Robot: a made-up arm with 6 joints. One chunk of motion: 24 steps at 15 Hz.
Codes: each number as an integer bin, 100 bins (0 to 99) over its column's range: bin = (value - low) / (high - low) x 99, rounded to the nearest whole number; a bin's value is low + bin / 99 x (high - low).
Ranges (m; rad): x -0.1..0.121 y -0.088..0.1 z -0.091..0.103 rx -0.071..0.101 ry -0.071..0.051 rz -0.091..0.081
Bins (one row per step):
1: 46 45 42 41 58 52
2: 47 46 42 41 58 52
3: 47 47 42 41 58 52
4: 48 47 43 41 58 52
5: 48 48 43 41 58 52
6: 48 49 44 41 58 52
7: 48 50 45 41 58 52
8: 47 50 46 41 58 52
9: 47 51 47 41 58 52
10: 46 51 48 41 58 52
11: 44 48 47 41 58 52
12: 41 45 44 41 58 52
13: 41 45 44 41 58 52
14: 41 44 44 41 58 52
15: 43 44 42 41 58 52
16: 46 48 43 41 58 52
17: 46 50 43 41 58 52
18: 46 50 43 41 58 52
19: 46 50 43 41 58 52
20: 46 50 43 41 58 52
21: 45 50 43 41 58 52
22: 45 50 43 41 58 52
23: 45 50 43 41 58 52
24: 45 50 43 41 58 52
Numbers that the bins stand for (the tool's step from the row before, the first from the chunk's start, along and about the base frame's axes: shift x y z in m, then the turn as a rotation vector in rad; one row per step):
1: 0.00269 -0.00255 -0.00870 0.00023 0.00047 -0.00066
2: 0.00492 -0.00065 -0.00870 0.00023 0.00047 -0.00066
3: 0.00492 0.00125 -0.00870 0.00023 0.00047 -0.00066
4: 0.00715 0.00125 -0.00674 0.00023 0.00047 -0.00066
5: 0.00715 0.00315 -0.00674 0.00023 0.00047 -0.00066
6: 0.00715 0.00505 -0.00478 0.00023 0.00047 -0.00066
7: 0.00715 0.00695 -0.00282 0.00023 0.00047 -0.00066
8: 0.00492 0.00695 -0.00086 0.00023 0.00047 -0.00066
9: 0.00492 0.00885 0.00110 0.00023 0.00047 -0.00066
10: 0.00269 0.00885 0.00306 0.00023 0.00047 -0.00066
11: -0.00178 0.00315 0.00110 0.00023 0.00047 -0.00066
12: -0.00847 -0.00255 -0.00478 0.00023 0.00047 -0.00066
13: -0.00847 -0.00255 -0.00478 0.00023 0.00047 -0.00066
14: -0.00847 -0.00444 -0.00478 0.00023 0.00047 -0.00066
15: -0.00401 -0.00444 -0.00870 0.00023 0.00047 -0.00066
16: 0.00269 0.00315 -0.00674 0.00023 0.00047 -0.00066
17: 0.00269 0.00695 -0.00674 0.00023 0.00047 -0.00066
18: 0.00269 0.00695 -0.00674 0.00023 0.00047 -0.00066
19: 0.00269 0.00695 -0.00674 0.00023 0.00047 -0.00066
20: 0.00269 0.00695 -0.00674 0.00023 0.00047 -0.00066
21: 0.00045 0.00695 -0.00674 0.00023 0.00047 -0.00066
22: 0.00045 0.00695 -0.00674 0.00023 0.00047 -0.00066
23: 0.00045 0.00695 -0.00674 0.00023 0.00047 -0.00066
24: 0.00045 0.00695 -0.00674 0.00023 0.00047 -0.00066

